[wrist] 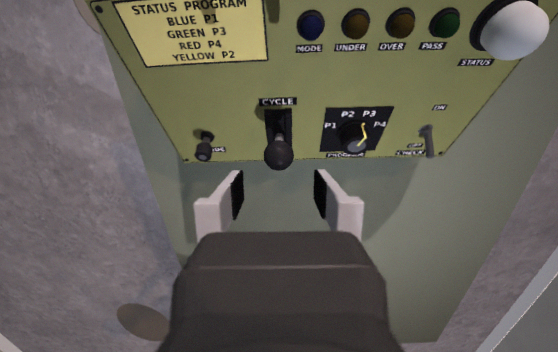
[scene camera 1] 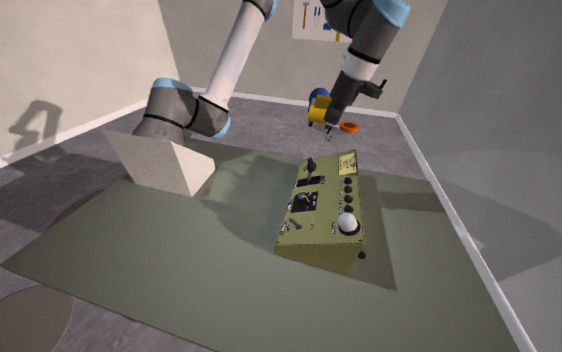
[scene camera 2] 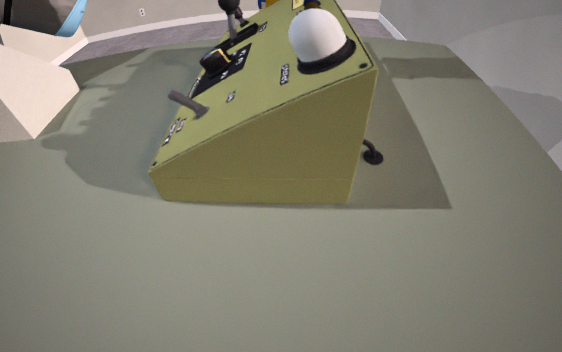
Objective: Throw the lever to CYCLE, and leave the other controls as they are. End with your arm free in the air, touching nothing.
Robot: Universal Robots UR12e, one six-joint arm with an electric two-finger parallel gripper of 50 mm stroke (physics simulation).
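Places are measured from the arm's base along level axes (x back, y left, z down), in millimetres.
Pixels of known places: gripper, fingertip midpoint: (wrist: 278, 184) (scene camera 1: 328, 137); arm's base, origin of the base link: (scene camera 1: 159, 143).
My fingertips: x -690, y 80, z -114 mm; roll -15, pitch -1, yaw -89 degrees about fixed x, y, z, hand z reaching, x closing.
Observation:
Ahead of a thing's pixels: the offset from my fingertips to its top centre. "*": to the spot under its first point.
The lever, a black ball {dx +41, dy +4, dz +123 mm} (scene camera 1: 311, 164) (scene camera 2: 230, 4) (wrist: 279, 154) on a short stem, stands in a dark slot of the green sloped control box (scene camera 1: 325, 200) (scene camera 2: 270, 150) (wrist: 200, 95). In the wrist view a stretch of bare slot {* dx +13, dy +4, dz +213 mm} (wrist: 278, 119) shows between the stem and the CYCLE label {* dx -17, dy +5, dz +198 mm} (wrist: 277, 101). The exact tilt of the lever is hard to tell. My gripper (scene camera 1: 328, 135) (wrist: 278, 184) is open and empty, in the air beyond the far end of the box in scene camera 1, apart from the lever. The gripper does not show in scene camera 2.
The MODE toggle {dx +48, dy +124, dz +182 mm} (wrist: 203, 147), the PROGRAM knob {dx +48, dy -116, dz +189 mm} (scene camera 1: 303, 198) (scene camera 2: 216, 62) (wrist: 356, 137) and the CHECK toggle {dx +55, dy -236, dz +191 mm} (scene camera 1: 295, 223) (scene camera 2: 187, 103) (wrist: 427, 141) flank the lever. A white dome {* dx -98, dy -265, dz +114 mm} (scene camera 1: 348, 223) (scene camera 2: 317, 36) (wrist: 515, 30) and several small lamps sit higher on the panel.

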